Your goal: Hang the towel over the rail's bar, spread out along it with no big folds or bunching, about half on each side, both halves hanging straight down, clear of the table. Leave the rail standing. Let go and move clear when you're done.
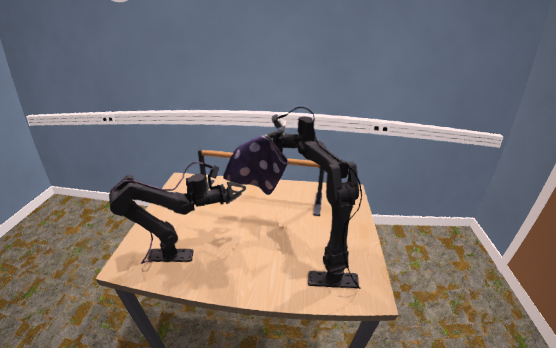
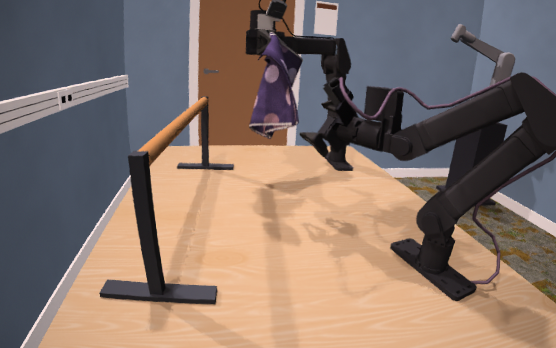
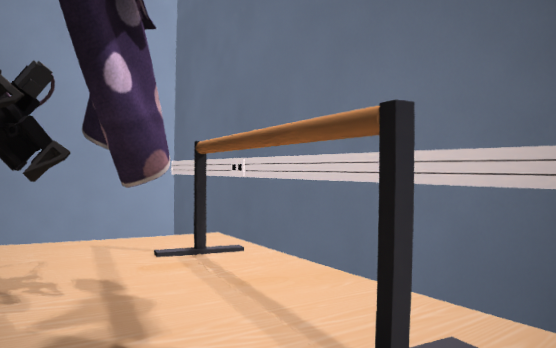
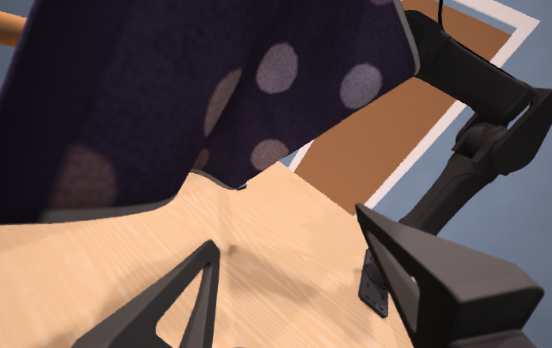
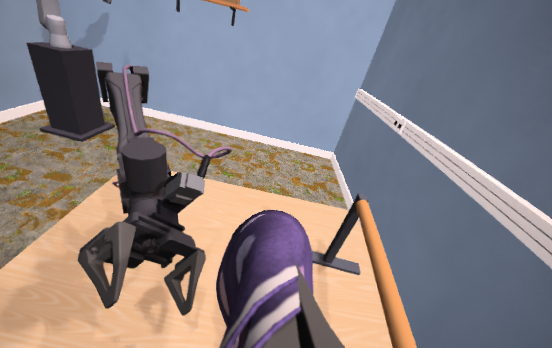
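Note:
The purple towel with pale dots (image 1: pixel 256 165) (image 2: pixel 274 95) (image 3: pixel 117 110) (image 4: pixel 200 100) (image 5: pixel 275 240) hangs from its top edge, folded and curved, in the air on the robot side of the rail. It is apart from the rail's orange bar (image 1: pixel 302 163) (image 2: pixel 175 127) (image 3: pixel 290 131) (image 5: pixel 385 280) and above the table. My right gripper (image 1: pixel 274 135) (image 2: pixel 270 39) is shut on the towel's upper edge, higher than the bar. My left gripper (image 1: pixel 239 192) (image 2: pixel 316 145) (image 4: pixel 282 229) (image 5: pixel 154 310) is open and empty, low and beside the towel's lower part. The rail stands upright.
The rail's dark end posts (image 2: pixel 147 225) (image 3: pixel 395 210) stand on flat feet on the wooden table (image 1: pixel 240 285) (image 2: pixel 350 300). A wall lies behind the rail. The left arm (image 1: pixel 155 195) reaches low over the table; the right arm (image 1: pixel 341 220) stands tall.

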